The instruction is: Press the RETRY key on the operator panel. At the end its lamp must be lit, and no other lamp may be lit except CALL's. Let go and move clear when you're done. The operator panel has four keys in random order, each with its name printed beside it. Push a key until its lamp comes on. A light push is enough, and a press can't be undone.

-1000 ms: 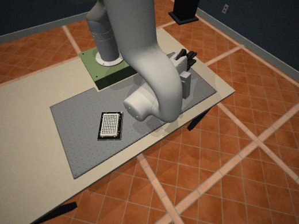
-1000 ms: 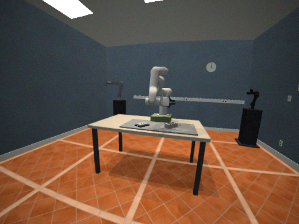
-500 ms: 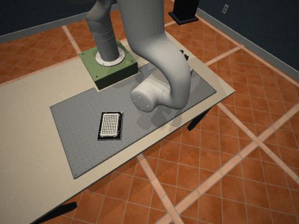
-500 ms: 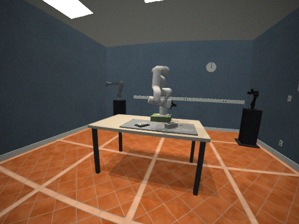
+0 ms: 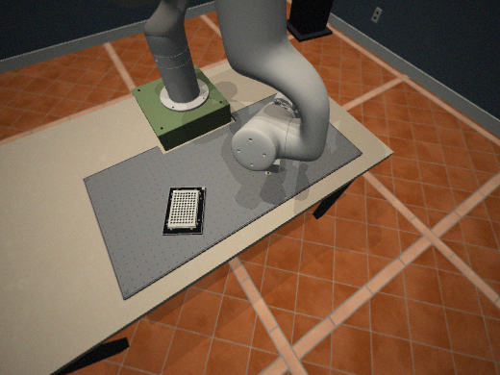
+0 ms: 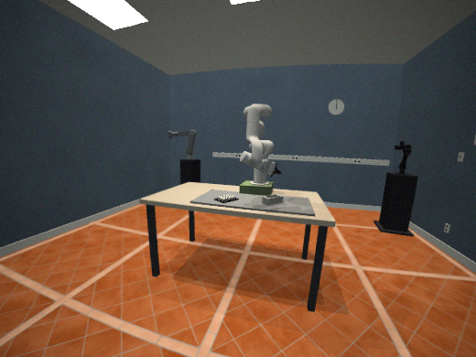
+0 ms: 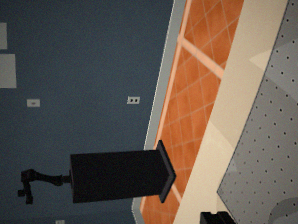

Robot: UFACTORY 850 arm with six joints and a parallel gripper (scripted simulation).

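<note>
My hand is 21 cm above the operator panel, 5 cm to the left of it and 3 cm past it. The rest, counted from my hand: white well plate (39 cm to the right, 23 cm below, 8 cm ahead).
</note>
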